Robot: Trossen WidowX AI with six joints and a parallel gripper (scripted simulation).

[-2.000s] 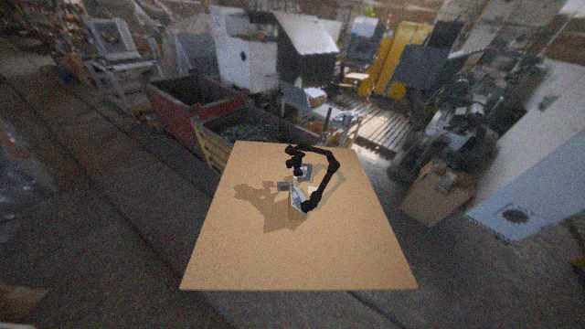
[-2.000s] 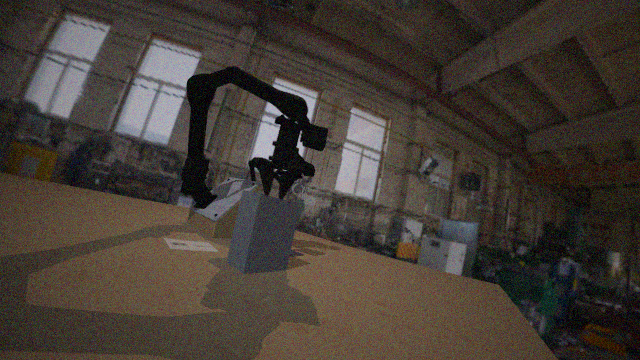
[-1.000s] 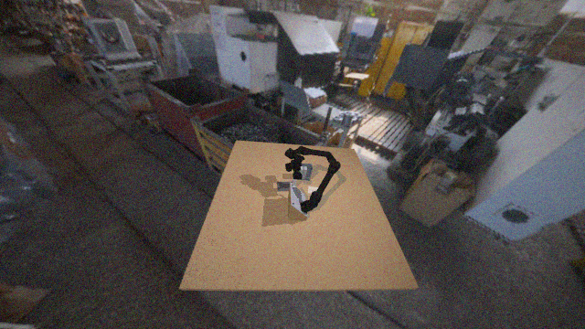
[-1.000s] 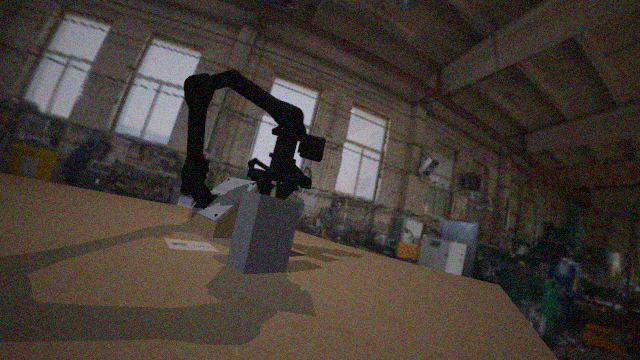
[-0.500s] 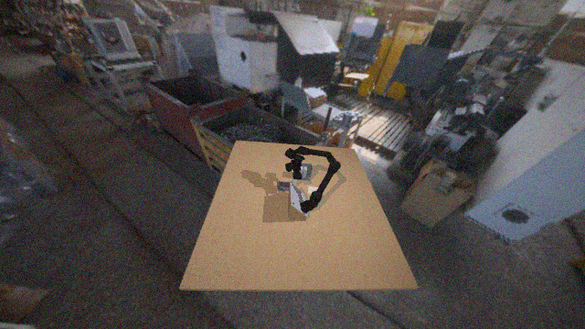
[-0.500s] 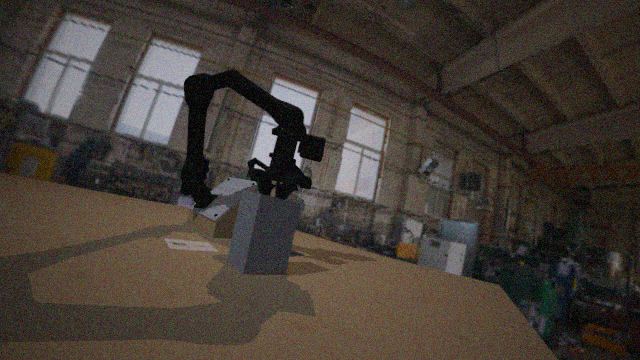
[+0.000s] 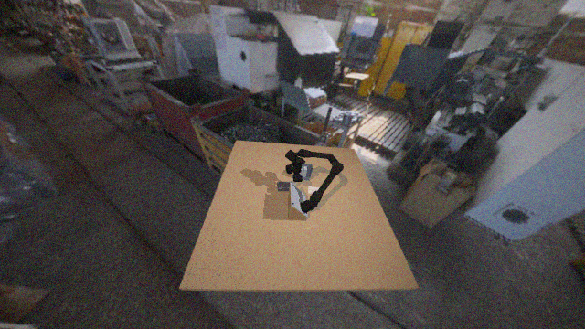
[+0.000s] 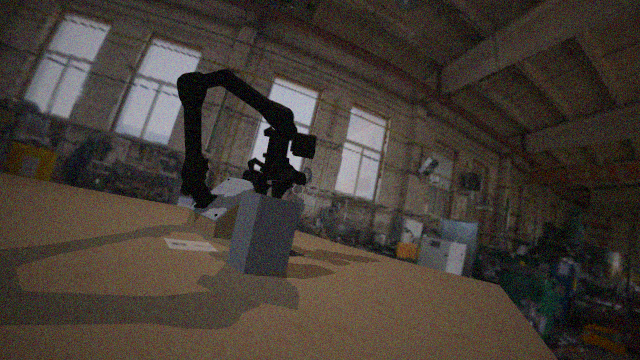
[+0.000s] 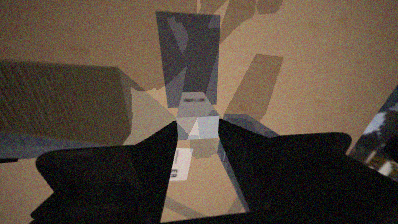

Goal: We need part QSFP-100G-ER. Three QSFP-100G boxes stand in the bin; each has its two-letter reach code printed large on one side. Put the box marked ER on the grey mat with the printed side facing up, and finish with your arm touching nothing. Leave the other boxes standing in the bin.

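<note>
Right now the grey mat is 10 mm ahead of my gripper tip, 60 mm to the left of it and 110 mm below it. Round my gripper tip: paper 50 mm behind, 170 mm to the right, 110 mm below.
</note>
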